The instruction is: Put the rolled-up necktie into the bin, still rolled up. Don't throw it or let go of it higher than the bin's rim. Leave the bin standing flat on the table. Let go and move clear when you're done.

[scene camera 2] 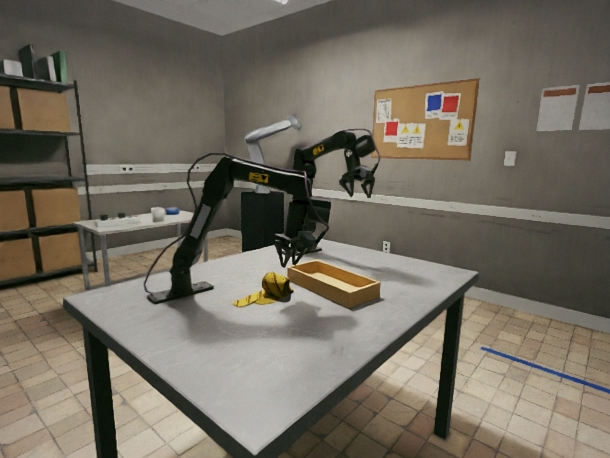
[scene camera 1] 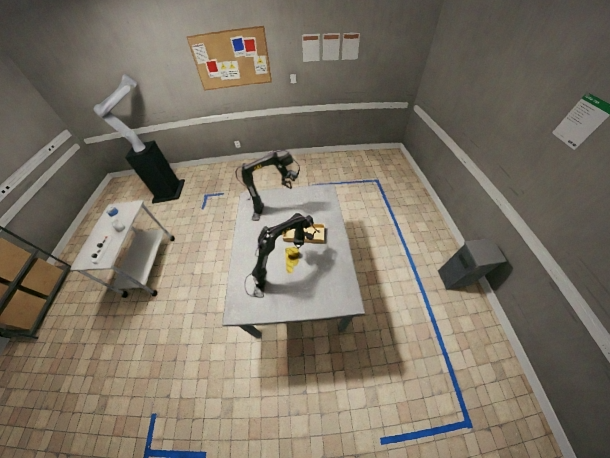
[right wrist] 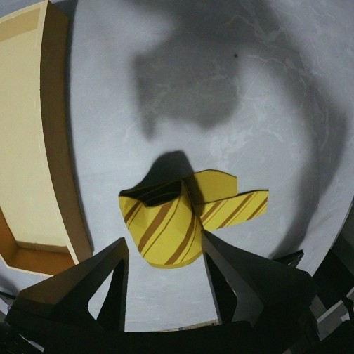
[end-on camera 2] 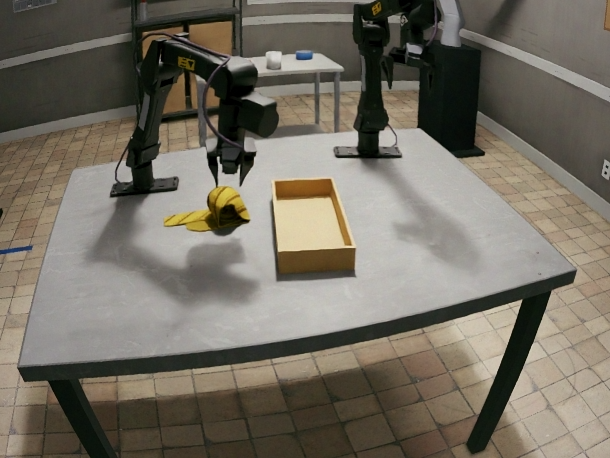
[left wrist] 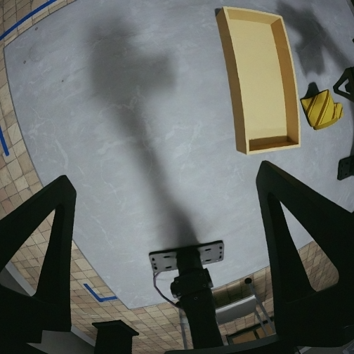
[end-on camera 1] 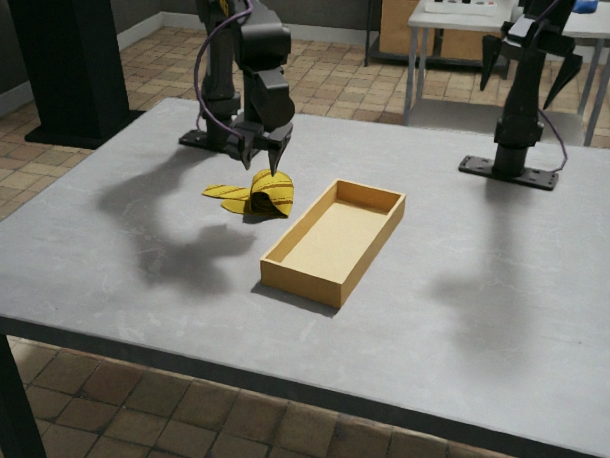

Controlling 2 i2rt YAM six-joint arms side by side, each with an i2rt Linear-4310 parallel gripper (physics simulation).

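Observation:
The yellow necktie [scene camera 1: 292, 256] [scene camera 2: 275, 286] [end-on camera 1: 276, 190] [end-on camera 2: 227, 205] [left wrist: 322, 111] [right wrist: 167, 230] with brown stripes lies on the table as a roll, its two tail ends flat beside it. The shallow tan bin [scene camera 2: 365, 296] [end-on camera 1: 300, 283] [end-on camera 2: 316, 261] [left wrist: 235, 95] [right wrist: 55, 125] stands flat beside it. My right gripper [scene camera 2: 289, 264] [end-on camera 1: 260, 171] [end-on camera 2: 229, 185] [right wrist: 163, 241] is partly open and empty, pointing down just above the roll. My left gripper [scene camera 2: 360, 196] [end-on camera 1: 514, 99] [end-on camera 2: 410, 89] [left wrist: 159, 176] is wide open and empty, high above the table, away from both.
Both arms are mounted on the grey table [scene camera 1: 300, 305] [scene camera 2: 215, 380] [end-on camera 2: 400, 300]. In end-on camera 2, the bin lies to the right of the necktie, with a narrow gap between them. A white cart [scene camera 1: 122, 220] and a black pedestal [scene camera 1: 155, 172] stand away from the table.

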